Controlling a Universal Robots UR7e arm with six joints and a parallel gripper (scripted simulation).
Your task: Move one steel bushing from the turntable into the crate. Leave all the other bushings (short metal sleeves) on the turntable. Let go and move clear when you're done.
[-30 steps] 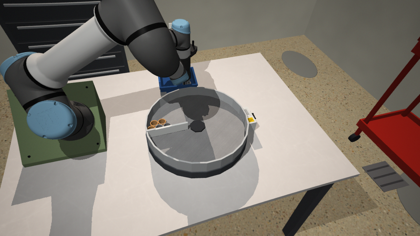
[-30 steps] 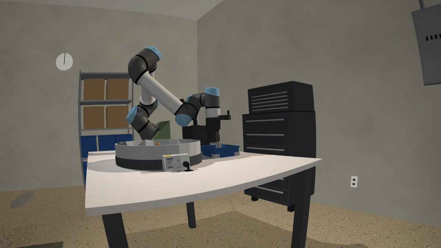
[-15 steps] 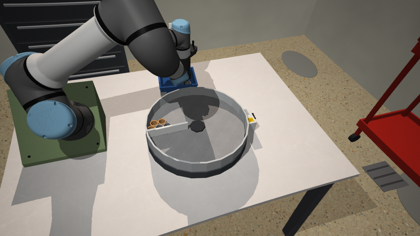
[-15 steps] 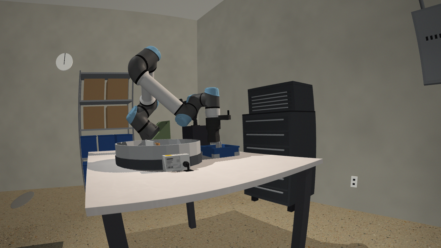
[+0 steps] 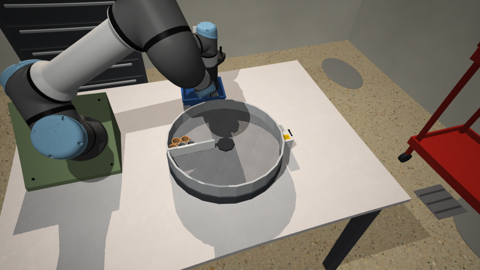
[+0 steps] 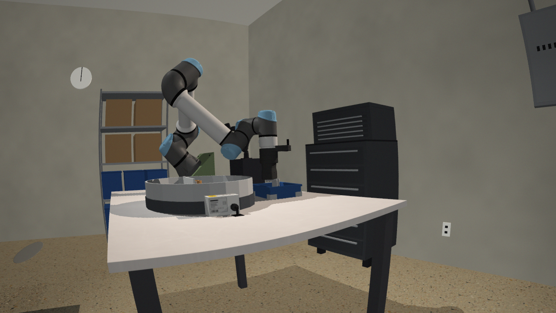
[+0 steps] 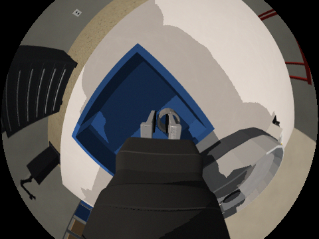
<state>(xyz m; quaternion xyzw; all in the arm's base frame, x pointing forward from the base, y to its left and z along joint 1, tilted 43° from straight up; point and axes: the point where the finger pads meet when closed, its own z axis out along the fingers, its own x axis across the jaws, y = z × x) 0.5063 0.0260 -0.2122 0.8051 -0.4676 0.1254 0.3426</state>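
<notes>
Now: hand 4 cm past the blue crate and 3 cm to the right of it. Round my hand: round grey turntable: 7 cm behind, 32 cm to the right, 2 cm above.
</notes>
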